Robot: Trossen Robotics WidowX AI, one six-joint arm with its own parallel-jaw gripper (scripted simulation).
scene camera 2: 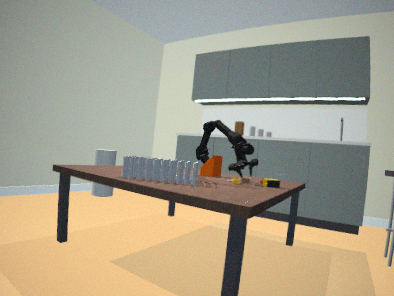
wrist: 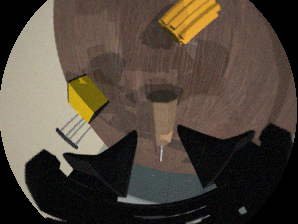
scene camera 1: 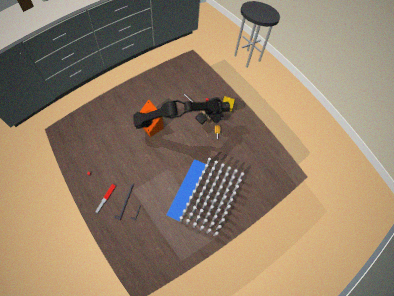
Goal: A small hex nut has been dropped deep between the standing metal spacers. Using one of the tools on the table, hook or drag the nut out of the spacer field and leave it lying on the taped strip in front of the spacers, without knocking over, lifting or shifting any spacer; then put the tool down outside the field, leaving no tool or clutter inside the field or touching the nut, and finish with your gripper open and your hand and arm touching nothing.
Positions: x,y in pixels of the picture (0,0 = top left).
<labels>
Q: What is the gripper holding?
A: Nothing.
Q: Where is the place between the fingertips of the gripper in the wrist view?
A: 157,130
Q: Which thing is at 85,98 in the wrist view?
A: A yellow block.
</labels>
